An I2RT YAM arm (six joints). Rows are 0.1 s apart.
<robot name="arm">
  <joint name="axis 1" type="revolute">
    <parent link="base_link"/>
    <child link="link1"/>
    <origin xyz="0 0 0.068" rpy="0 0 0"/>
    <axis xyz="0 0 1"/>
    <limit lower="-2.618" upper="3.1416"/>
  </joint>
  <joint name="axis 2" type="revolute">
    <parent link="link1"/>
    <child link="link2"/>
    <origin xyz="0.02 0.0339 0.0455" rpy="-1.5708 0 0"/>
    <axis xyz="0 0 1"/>
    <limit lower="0" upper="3.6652"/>
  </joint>
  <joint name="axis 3" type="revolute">
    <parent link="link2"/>
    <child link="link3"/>
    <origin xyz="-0.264 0 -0.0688" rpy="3.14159 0 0"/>
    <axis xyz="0 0 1"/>
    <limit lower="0" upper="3.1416"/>
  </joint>
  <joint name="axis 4" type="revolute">
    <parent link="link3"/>
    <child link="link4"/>
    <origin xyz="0.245 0.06 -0.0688" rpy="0 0 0"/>
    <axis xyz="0 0 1"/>
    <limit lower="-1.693" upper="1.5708"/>
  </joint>
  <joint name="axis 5" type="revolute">
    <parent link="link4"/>
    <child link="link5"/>
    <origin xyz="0.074 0.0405 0.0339" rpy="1.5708 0 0"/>
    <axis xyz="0 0 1"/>
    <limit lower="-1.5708" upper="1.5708"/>
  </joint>
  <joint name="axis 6" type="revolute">
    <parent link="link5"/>
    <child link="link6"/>
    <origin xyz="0.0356 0 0.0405" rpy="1.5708 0 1.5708"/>
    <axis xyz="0 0 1"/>
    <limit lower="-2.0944" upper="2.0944"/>
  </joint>
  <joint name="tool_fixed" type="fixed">
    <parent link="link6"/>
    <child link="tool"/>
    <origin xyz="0 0 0" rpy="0 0 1.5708"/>
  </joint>
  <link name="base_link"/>
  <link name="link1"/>
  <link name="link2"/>
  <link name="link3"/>
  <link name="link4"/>
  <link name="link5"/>
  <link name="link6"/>
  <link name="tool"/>
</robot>
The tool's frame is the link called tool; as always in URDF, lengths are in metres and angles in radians.
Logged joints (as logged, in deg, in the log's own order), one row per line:
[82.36 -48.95 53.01 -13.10 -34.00 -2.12]
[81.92 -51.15 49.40 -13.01 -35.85 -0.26]
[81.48 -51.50 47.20 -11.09 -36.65 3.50]
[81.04 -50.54 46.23 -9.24 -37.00 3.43]
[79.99 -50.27 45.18 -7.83 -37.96 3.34]
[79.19 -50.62 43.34 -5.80 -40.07 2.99]
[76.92 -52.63 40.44 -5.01 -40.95 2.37]
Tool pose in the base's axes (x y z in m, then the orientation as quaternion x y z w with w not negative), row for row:
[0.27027 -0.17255 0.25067 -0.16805 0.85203 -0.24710 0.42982]
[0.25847 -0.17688 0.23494 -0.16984 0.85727 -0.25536 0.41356]
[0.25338 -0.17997 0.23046 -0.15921 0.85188 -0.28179 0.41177]
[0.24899 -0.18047 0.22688 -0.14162 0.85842 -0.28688 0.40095]
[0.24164 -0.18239 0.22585 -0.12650 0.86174 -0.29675 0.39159]
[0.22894 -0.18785 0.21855 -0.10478 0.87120 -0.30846 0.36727]
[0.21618 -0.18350 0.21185 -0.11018 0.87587 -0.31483 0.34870]
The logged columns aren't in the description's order. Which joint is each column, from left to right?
Columns, left to right: axis 2, axis 6, axis 3, axis 5, axis 1, axis 4.
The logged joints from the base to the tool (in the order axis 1, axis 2, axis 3, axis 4, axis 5, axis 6), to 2 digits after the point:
[-34.00 82.36 53.01 -2.12 -13.10 -48.95]
[-35.85 81.92 49.40 -0.26 -13.01 -51.15]
[-36.65 81.48 47.20 3.50 -11.09 -51.50]
[-37.00 81.04 46.23 3.43 -9.24 -50.54]
[-37.96 79.99 45.18 3.34 -7.83 -50.27]
[-40.07 79.19 43.34 2.99 -5.80 -50.62]
[-40.95 76.92 40.44 2.37 -5.01 -52.63]

